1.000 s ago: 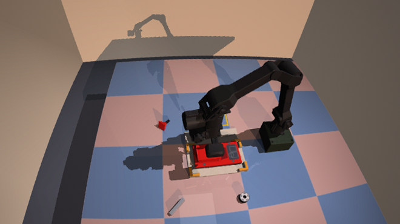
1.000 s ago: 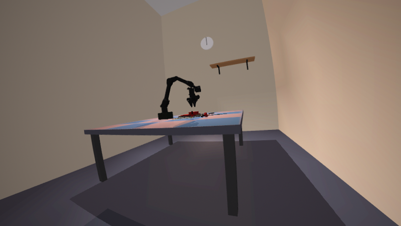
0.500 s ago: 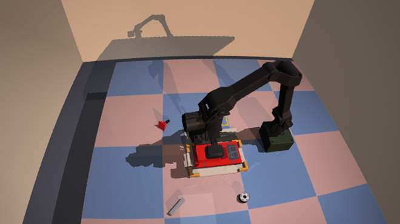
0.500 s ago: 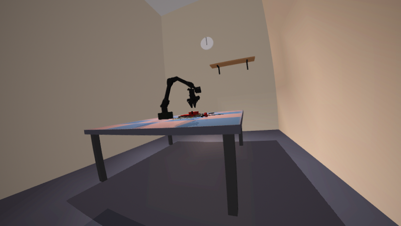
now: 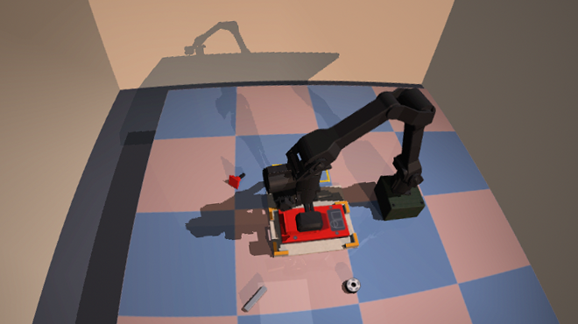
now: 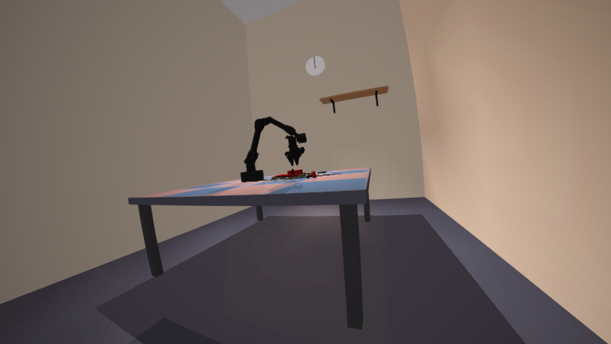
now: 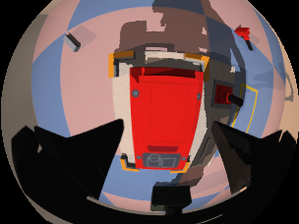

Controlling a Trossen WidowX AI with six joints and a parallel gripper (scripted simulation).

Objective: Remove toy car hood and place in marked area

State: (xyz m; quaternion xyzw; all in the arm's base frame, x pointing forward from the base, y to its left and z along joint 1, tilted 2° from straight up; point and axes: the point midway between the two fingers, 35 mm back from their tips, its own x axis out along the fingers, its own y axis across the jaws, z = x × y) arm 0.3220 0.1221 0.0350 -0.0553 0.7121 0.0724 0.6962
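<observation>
Right now my gripper tip is 4 cm above the red hood. The rest, counted from my gripper tip: wheel: 18 cm to the left, 15 cm behind, 7 cm below.
</observation>
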